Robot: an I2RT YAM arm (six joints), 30 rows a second.
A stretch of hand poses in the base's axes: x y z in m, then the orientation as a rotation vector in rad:
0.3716 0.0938 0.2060 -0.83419 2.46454 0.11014
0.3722 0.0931 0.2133 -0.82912 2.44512 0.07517
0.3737 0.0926 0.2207 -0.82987 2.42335 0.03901
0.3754 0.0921 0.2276 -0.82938 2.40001 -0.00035
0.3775 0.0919 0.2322 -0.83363 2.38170 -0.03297
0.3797 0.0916 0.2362 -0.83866 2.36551 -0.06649
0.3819 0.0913 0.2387 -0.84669 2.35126 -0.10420
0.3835 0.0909 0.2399 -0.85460 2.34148 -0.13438
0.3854 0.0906 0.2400 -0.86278 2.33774 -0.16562
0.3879 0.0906 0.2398 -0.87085 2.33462 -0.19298
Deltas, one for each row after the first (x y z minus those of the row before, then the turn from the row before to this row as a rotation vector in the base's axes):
0.0006 -0.0007 0.0073 -0.01669 -0.02786 -0.00661
0.0015 -0.0005 0.0074 -0.01892 -0.02875 -0.00241
0.0017 -0.0005 0.0069 -0.02075 -0.03093 -0.00362
0.0021 -0.0002 0.0046 -0.01921 -0.02329 -0.00010
0.0022 -0.0003 0.0040 -0.02085 -0.02107 -0.00031
0.0022 -0.0003 0.0025 -0.02539 -0.01908 0.00020
0.0016 -0.0004 0.0012 -0.02135 -0.01308 0.00069
0.0019 -0.0003 0.0001 -0.02354 -0.00745 -0.00112
0.0025 0.0000 -0.0002 -0.02102 -0.00586 -0.00045

